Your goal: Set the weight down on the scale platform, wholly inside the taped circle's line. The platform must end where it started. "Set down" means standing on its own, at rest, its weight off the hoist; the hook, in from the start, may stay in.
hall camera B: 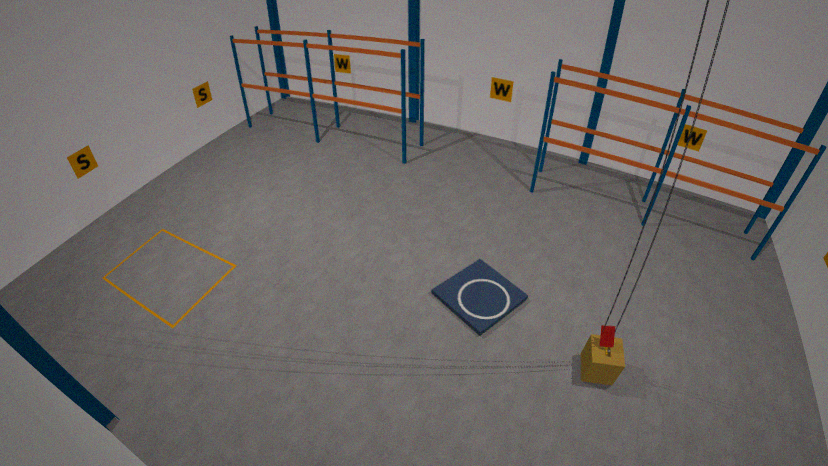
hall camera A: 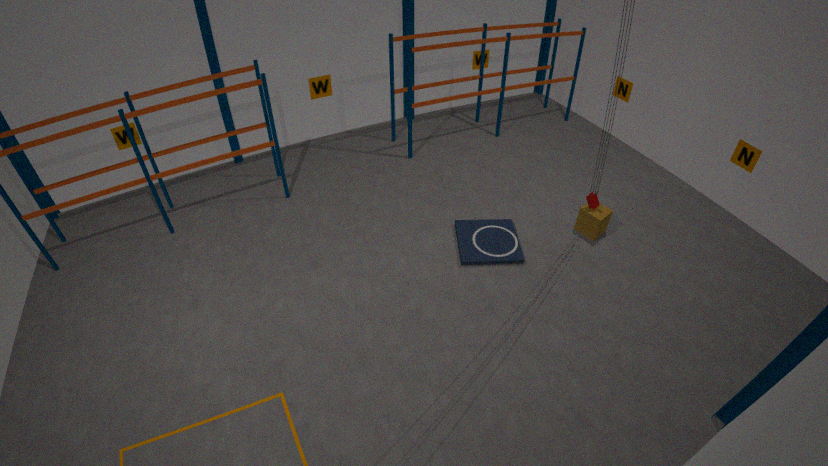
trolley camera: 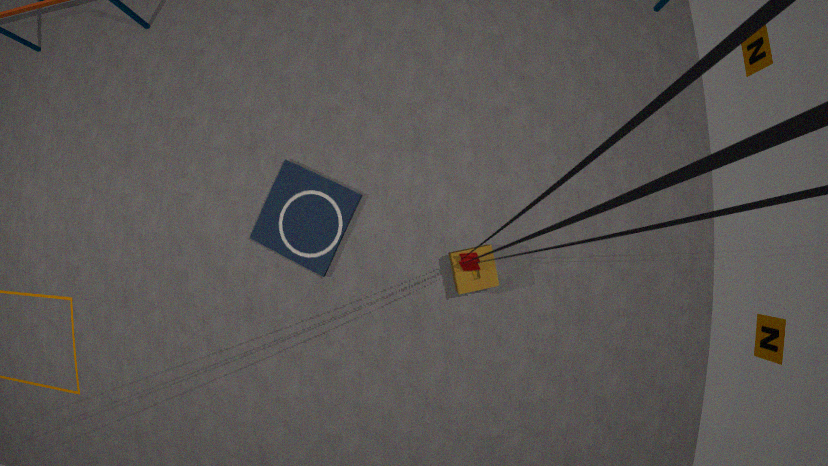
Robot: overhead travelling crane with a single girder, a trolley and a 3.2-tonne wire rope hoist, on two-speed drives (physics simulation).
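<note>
The yellow weight (hall camera A: 592, 225) (hall camera B: 602, 370) (trolley camera: 486, 281) is at floor level or very slightly above it, its shadow close against its base; I cannot tell if it touches the floor. My red hook block (hall camera A: 592, 202) (hall camera B: 607, 338) (trolley camera: 469, 262) is right above the weight, with the hook at its top fitting. The blue scale platform (hall camera A: 464, 234) (hall camera B: 444, 292) (trolley camera: 271, 225) lies flat, apart from the weight: left of it in all three views, and farther back in hall camera B. The white taped circle (hall camera A: 473, 240) (hall camera B: 459, 298) (trolley camera: 280, 223) is on its top.
A yellow floor outline (hall camera A: 201, 422) (hall camera B: 198, 247) (trolley camera: 75, 346) lies beyond the platform from the weight. Two blue and orange racks (hall camera A: 208, 162) (hall camera A: 392, 115) (hall camera B: 403, 138) (hall camera B: 535, 167) stand along the W wall. The N wall is at the right in the trolley view.
</note>
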